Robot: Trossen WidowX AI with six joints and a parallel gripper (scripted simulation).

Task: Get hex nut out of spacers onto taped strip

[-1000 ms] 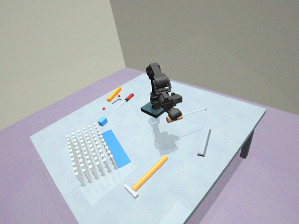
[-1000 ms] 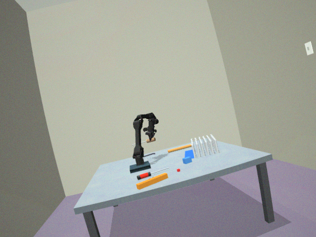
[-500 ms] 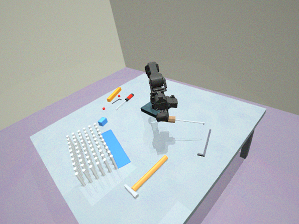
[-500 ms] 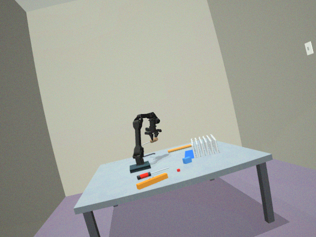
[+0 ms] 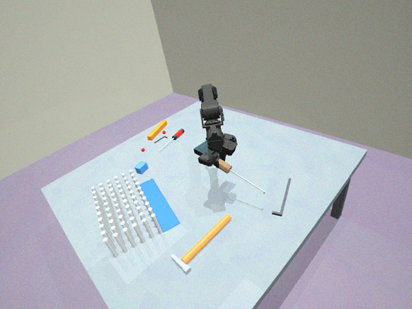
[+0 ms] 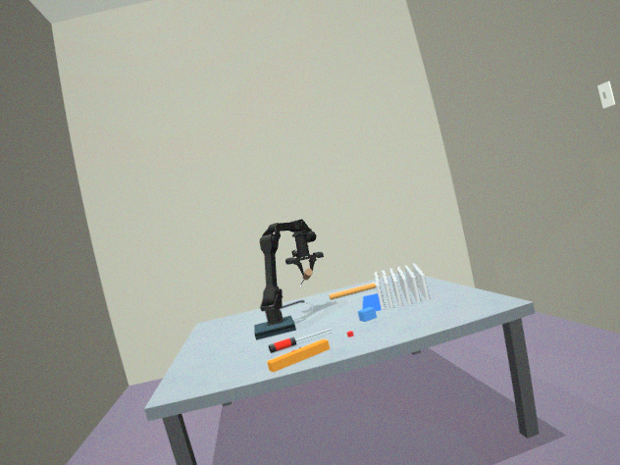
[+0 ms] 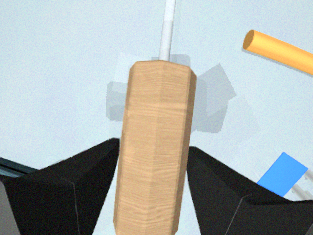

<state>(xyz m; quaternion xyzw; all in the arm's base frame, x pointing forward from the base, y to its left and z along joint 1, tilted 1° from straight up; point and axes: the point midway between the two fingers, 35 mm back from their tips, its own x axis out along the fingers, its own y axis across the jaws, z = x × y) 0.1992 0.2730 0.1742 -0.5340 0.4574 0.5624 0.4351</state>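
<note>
My gripper tip is 250 mm short of the blue taped strip, 210 mm to the left of it and 170 mm above it. Also, from my gripper tip: hex key (690 mm to the right, 170 mm below, 80 mm behind); then thin-rod tool (100 mm to the left, 40 mm below, 20 mm behind); then blue block (490 mm to the right, 180 mm ahead, 150 mm below).
</note>
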